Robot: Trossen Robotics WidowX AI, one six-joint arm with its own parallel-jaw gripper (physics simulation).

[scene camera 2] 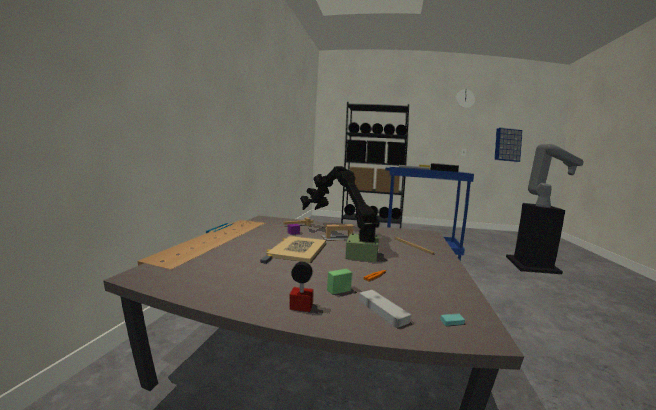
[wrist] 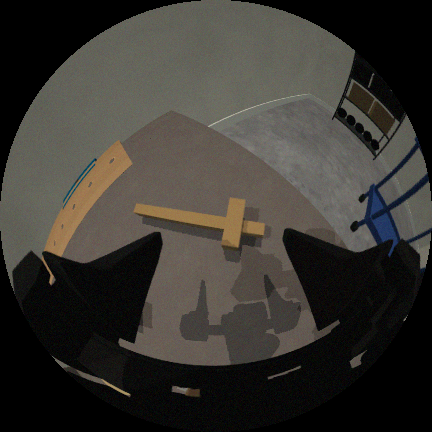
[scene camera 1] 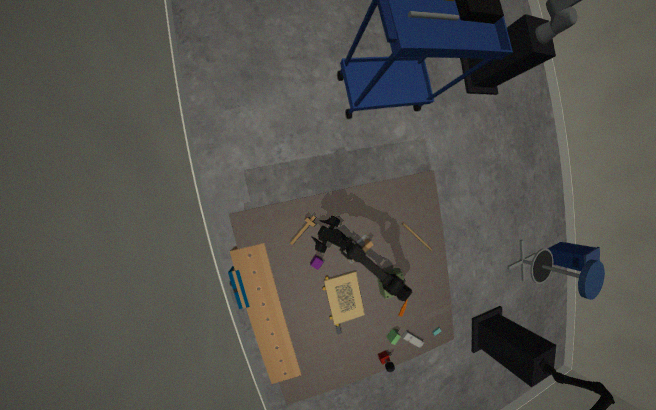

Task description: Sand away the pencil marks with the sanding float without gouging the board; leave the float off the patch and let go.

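Seen in the pictures: gripper, between the fingertips: (scene camera 2: 308, 209) (wrist: 223, 236) (scene camera 1: 315, 228); arm's base, origin of its link: (scene camera 2: 367, 240).
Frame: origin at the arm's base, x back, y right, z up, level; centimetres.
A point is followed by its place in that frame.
The sanding float (scene camera 1: 368, 245) {x -15.4, y 29.7, z -0.7 cm} (scene camera 2: 339, 231) {x -18.9, y 25.1, z -2.9 cm}, with a wooden handle over a pale grey plate, lies on the table behind the board, partly under the arm in the overhead view. The pale yellow board (scene camera 1: 345, 317) {x -33.6, y -14.6, z -6.3 cm} (scene camera 2: 295, 256) {x -27.8, y -16.4, z -6.3 cm} lies near the table's middle. Its dense dark pencil marks (scene camera 1: 345, 296) {x -31.8, y -0.6, z -6.3 cm} (scene camera 2: 300, 246) {x -31.1, y -2.4, z -6.3 cm} cover a patch in its centre. My gripper (scene camera 1: 318, 229) {x -44.3, y 45.4, z 2.9 cm} (scene camera 2: 312, 204) {x -44.3, y 45.4, z 2.9 cm} (wrist: 223, 236) {x -44.3, y 45.4, z 2.9 cm} is open and empty, raised above the table beyond the board, beside the wooden mallet-shaped piece and away from the float. The float's underside is hidden.
The wooden mallet-shaped piece (scene camera 1: 301, 231) {x -51.5, y 43.8, z -5.2 cm} (scene camera 2: 297, 222) {x -51.0, y 42.9, z -5.9 cm} (wrist: 190, 218) {x -50.3, y 44.3, z -5.1 cm} and a purple cube (scene camera 1: 316, 262) {x -46.1, y 25.4, z -3.1 cm} (scene camera 2: 294, 229) {x -44.5, y 22.2, z -5.1 cm} lie near the gripper. A long holed plank (scene camera 1: 265, 312) {x -79.8, y -0.6, z -8.2 cm} (scene camera 2: 200, 245) {x -78.4, y -18.6, z -8.5 cm} (wrist: 85, 192) {x -79.8, y 22.4, z -8.1 cm} lines the left edge. A green block (scene camera 1: 394, 336) {x -3.9, y -35.4, z -2.3 cm} (scene camera 2: 339, 281) {x -3.0, y -39.5, z -3.8 cm} stands at the front.
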